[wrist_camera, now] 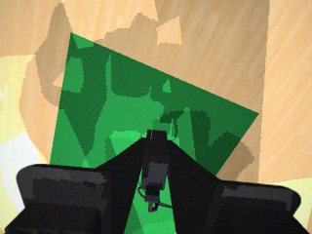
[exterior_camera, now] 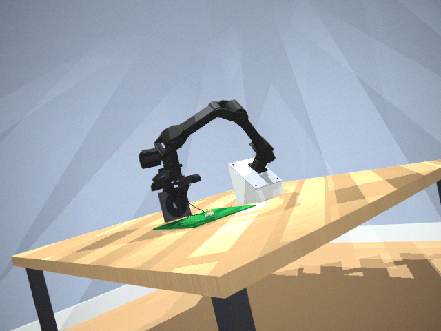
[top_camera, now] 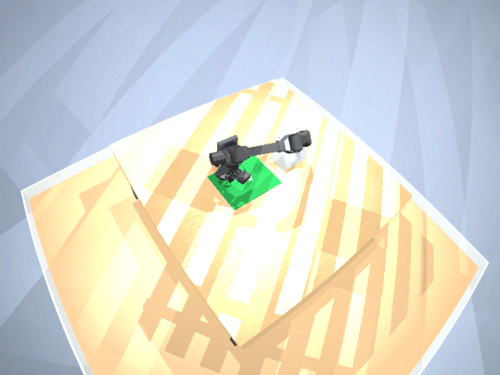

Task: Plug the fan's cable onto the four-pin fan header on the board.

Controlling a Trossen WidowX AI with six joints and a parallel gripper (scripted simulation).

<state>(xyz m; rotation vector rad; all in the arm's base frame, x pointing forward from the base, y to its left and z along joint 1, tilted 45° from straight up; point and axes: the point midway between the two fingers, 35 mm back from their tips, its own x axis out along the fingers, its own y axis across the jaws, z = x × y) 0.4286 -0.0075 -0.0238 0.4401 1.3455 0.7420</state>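
Now: the white four-pin header 120 mm behind my gripper tip, 10 mm to the left of it and 60 mm below it. The rest, counted from my gripper tip: black fan: 120 mm behind, 180 mm to the right; green board: 90 mm behind, 10 mm to the left, 80 mm below; dark fan plug: 10 mm behind, 10 mm above.
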